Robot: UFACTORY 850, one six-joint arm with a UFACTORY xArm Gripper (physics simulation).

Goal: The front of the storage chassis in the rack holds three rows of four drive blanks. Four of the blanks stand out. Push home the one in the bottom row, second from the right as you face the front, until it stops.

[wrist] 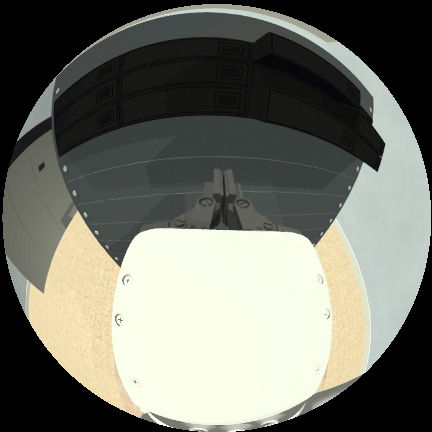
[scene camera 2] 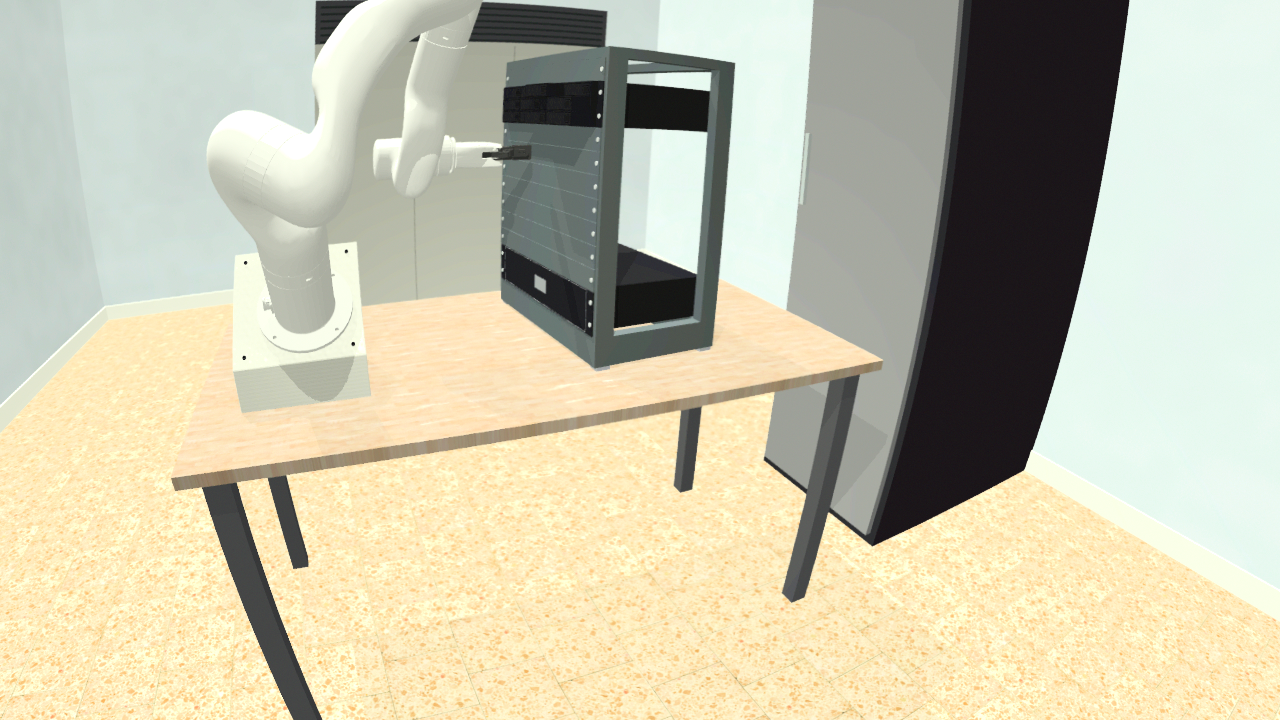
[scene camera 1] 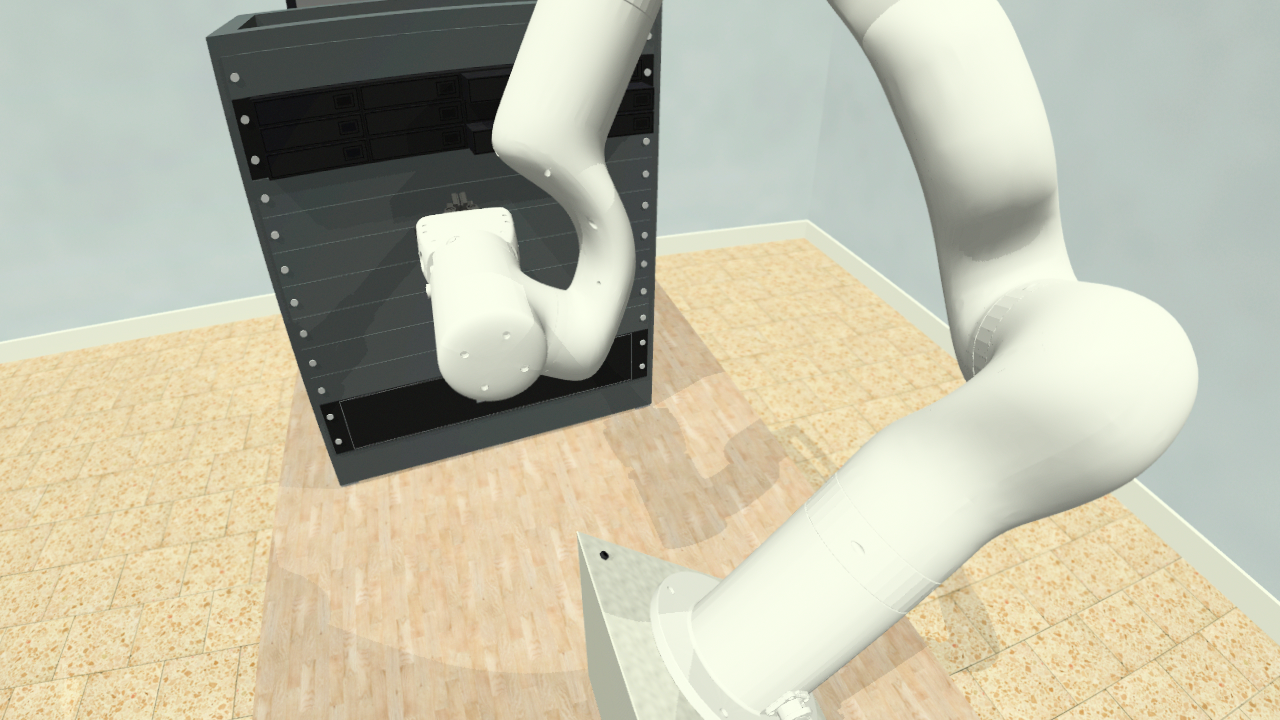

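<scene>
The black storage chassis (scene camera 1: 249, 138) (scene camera 2: 666, 107) is high in the rack. Its bottom-row blank second from the right (scene camera 1: 481, 139) (wrist: 302, 114) stands out, seen from below in the wrist view; the arm partly hides it in scene camera 1. Above it, a top-row blank (wrist: 305, 62) stands out far. Another blank (wrist: 370, 146) sticks out at the far right; its row is hard to tell. My gripper (scene camera 1: 459, 197) (scene camera 2: 529, 152) (wrist: 221, 182) is shut and empty, pointing at the grey panels below the chassis, lower than the target blank and left of it. Contact with the panels cannot be told.
The grey rack (scene camera 1: 273, 313) (scene camera 2: 607, 214) stands on the wooden table (scene camera 1: 402, 555) (scene camera 2: 447, 411). A black unit (scene camera 1: 393, 419) (scene camera 2: 657, 300) sits low in the rack. My arm crosses before the rack's right half in scene camera 1. A tall cabinet (scene camera 2: 872, 223) stands beyond the table.
</scene>
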